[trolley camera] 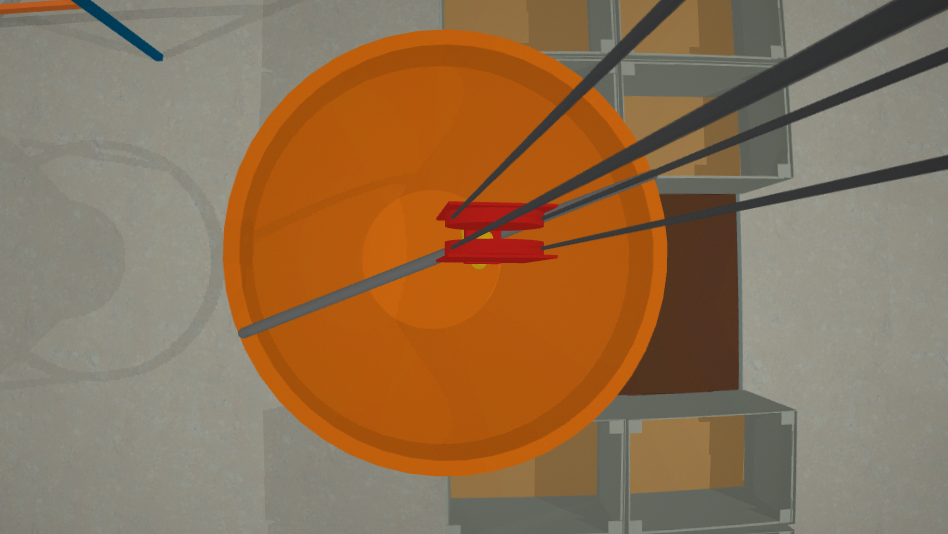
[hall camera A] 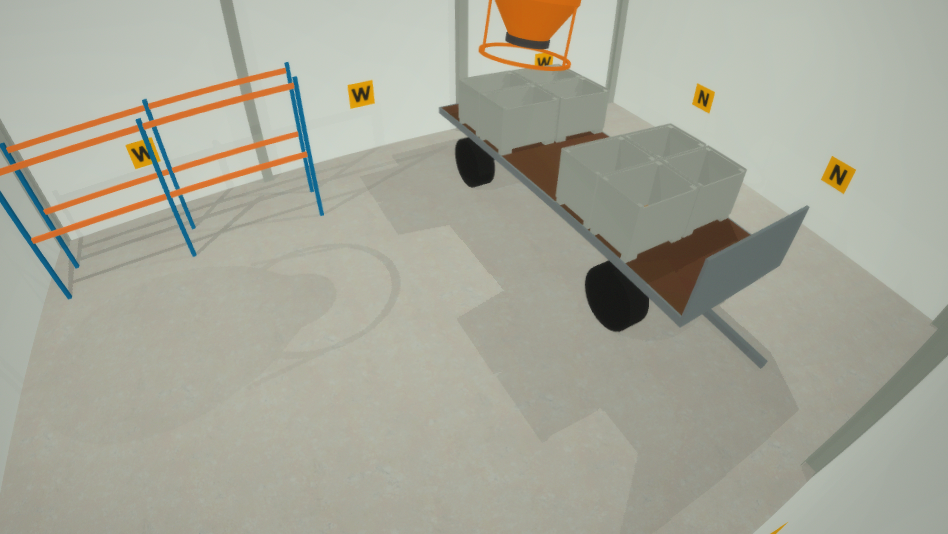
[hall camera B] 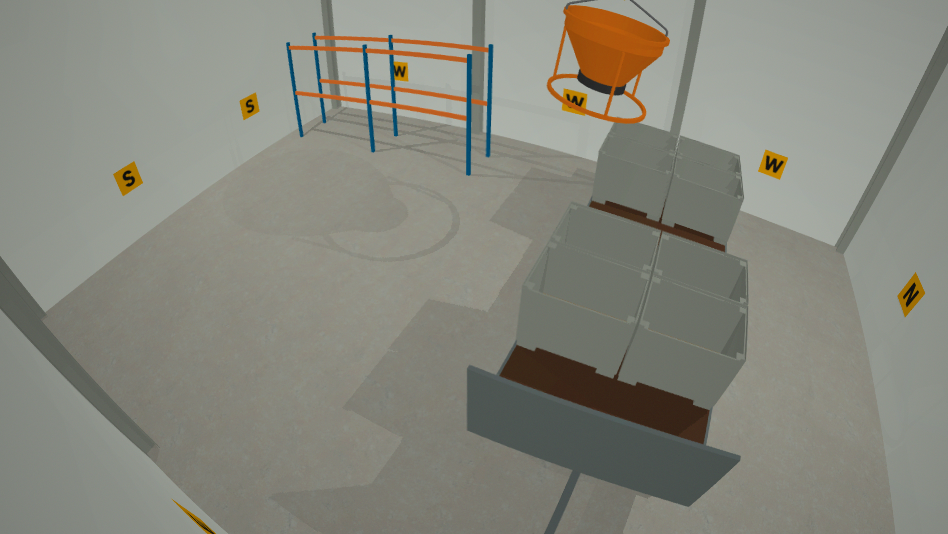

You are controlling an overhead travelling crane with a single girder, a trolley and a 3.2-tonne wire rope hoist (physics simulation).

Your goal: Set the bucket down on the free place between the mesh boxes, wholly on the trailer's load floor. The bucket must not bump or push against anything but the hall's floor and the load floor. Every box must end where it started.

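The orange bucket (hall camera A: 538,19) (hall camera B: 613,49) (trolley camera: 371,371) hangs high in the air, slightly tilted. The red hook block (trolley camera: 490,233) is over it, holding its grey bail; the hook itself is mostly hidden. The rear mesh boxes (hall camera A: 494,122) (hall camera B: 633,175) and the front mesh boxes (hall camera A: 620,215) (hall camera B: 577,318) stand on the trailer. Between them shows the brown load floor (hall camera A: 537,165) (hall camera B: 636,220) (trolley camera: 703,298). In the trolley view the bucket covers the gap's left part, overlaps boxes on both sides and reaches left past the trailer.
A blue and orange rack (hall camera A: 169,179) (hall camera B: 469,132) stands by the west wall. The trailer's grey headboard (hall camera A: 749,265) (hall camera B: 597,431) rises at its front end, with the drawbar (hall camera A: 736,338) (hall camera B: 563,497) beyond it. A trailer wheel (hall camera A: 615,297) shows below the near edge.
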